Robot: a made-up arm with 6 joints.
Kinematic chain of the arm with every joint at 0, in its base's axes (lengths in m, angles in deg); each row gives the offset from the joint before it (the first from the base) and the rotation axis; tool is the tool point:
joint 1: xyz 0 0 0.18 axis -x
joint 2: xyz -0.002 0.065 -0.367 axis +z
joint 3: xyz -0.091 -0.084 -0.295 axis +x
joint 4: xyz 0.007 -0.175 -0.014 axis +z
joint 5: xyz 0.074 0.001 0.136 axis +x
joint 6: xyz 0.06 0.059 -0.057 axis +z
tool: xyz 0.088 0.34 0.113
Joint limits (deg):
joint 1: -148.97..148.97
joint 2: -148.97..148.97
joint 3: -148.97..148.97
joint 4: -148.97..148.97
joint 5: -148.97..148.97
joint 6: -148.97..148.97
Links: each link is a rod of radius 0.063 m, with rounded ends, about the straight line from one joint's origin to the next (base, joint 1, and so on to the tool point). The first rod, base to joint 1, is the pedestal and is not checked.
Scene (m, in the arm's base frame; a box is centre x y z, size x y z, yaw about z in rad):
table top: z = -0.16
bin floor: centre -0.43 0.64 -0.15 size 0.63 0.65 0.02 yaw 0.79
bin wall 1: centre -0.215 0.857 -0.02 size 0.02 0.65 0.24 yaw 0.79
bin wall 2: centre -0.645 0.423 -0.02 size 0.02 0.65 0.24 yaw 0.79
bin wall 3: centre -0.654 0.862 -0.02 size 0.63 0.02 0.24 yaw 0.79
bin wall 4: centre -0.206 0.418 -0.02 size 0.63 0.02 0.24 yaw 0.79
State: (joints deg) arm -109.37 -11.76 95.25 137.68 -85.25 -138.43
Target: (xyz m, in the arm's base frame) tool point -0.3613 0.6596 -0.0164
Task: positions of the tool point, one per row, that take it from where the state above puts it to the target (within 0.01 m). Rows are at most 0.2 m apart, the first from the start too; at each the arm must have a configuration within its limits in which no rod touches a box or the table.
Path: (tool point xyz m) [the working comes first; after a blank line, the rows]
Joints at the target: -103.30 -8.32 87.36 131.12 -80.00 -135.83
Straight joint move there: clear.

1: -0.3613 0.6596 -0.0164

